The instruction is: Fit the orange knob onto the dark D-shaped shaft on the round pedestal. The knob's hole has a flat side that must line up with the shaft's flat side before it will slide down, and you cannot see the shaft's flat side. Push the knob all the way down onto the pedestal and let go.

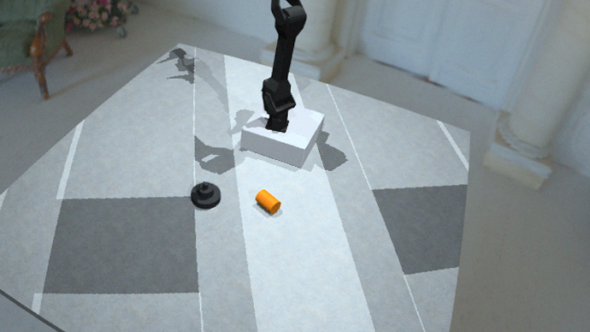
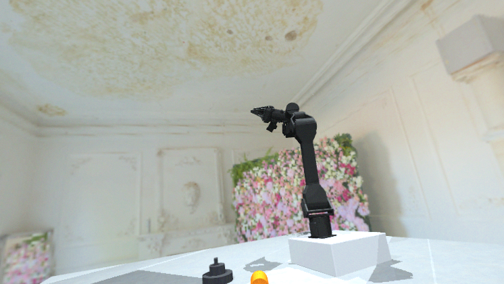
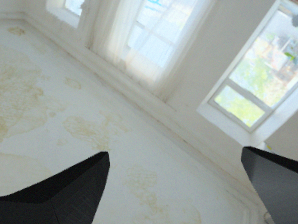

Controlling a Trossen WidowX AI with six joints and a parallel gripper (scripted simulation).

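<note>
Now: the orange knob 61 cm below my gripper tip, 34 cm to the left of it and 29 cm ahead of it. Round my gripper tip: pedestal: 60 cm below, 31 cm ahead, 17 cm to the left.
</note>
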